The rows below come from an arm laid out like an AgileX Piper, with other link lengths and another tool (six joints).
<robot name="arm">
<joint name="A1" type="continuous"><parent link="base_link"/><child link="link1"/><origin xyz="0 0 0.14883"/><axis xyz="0 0 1"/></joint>
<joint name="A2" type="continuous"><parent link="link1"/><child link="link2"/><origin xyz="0 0 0"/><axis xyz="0 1 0"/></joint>
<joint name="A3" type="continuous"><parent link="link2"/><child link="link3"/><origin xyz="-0.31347 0 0.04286"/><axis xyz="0 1 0"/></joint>
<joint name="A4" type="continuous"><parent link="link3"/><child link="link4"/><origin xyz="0.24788 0 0.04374"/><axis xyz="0.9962 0 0.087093"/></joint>
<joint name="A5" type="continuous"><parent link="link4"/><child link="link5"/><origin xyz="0 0 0"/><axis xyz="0 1 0"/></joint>
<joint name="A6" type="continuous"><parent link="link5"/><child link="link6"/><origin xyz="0.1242 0 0.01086"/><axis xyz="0.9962 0 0.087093"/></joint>
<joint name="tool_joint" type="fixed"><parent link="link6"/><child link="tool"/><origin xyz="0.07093 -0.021 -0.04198" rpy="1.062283 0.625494 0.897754"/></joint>
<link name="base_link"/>
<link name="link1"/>
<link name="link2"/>
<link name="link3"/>
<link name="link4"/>
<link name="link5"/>
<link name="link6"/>
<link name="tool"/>
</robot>
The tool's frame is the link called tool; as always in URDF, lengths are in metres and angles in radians. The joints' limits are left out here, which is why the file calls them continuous.
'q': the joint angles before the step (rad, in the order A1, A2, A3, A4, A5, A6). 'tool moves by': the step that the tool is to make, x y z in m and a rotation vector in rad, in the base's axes. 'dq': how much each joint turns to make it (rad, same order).
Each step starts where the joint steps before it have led.
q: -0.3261, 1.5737, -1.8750, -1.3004, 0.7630, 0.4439
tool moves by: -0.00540, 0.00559, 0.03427, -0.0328, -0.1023, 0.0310
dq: 0.0000, 0.0039, -0.1067, 0.0181, -0.0275, -0.0045
